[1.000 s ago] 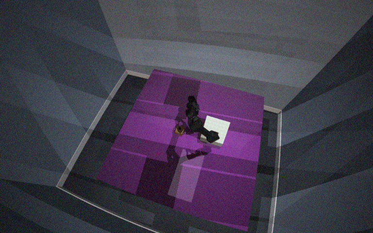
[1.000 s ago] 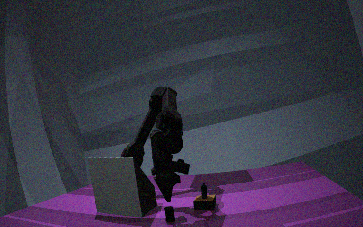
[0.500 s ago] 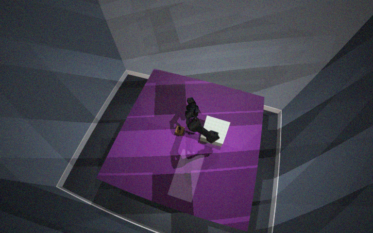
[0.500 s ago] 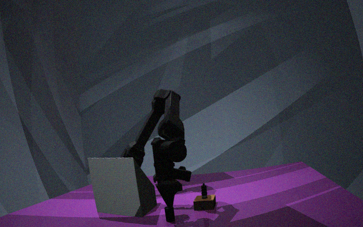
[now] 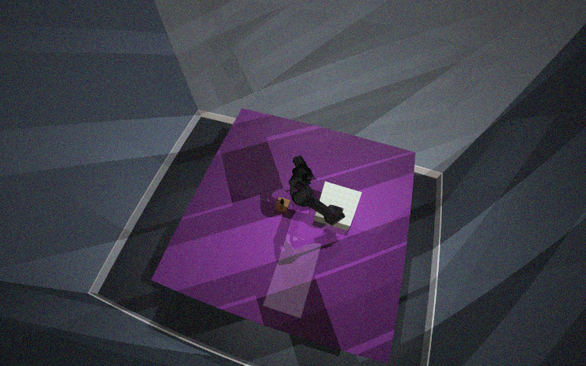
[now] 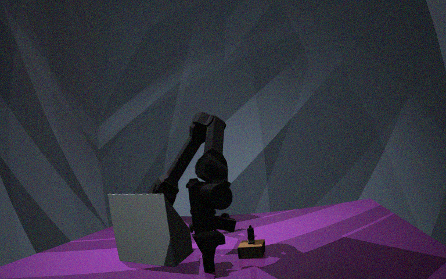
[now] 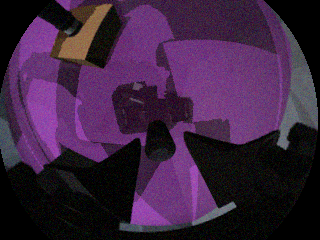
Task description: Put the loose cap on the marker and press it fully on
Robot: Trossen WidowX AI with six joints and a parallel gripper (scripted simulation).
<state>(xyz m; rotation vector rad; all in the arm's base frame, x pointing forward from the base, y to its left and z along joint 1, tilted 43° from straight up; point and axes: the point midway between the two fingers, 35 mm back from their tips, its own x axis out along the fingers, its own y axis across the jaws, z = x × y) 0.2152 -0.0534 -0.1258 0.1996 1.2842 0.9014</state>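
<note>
Right now my gripper tip is right at the dark cap. Round my gripper tip: orange holder block 90 mm ahead, 140 mm to the left, 10 mm below.
</note>
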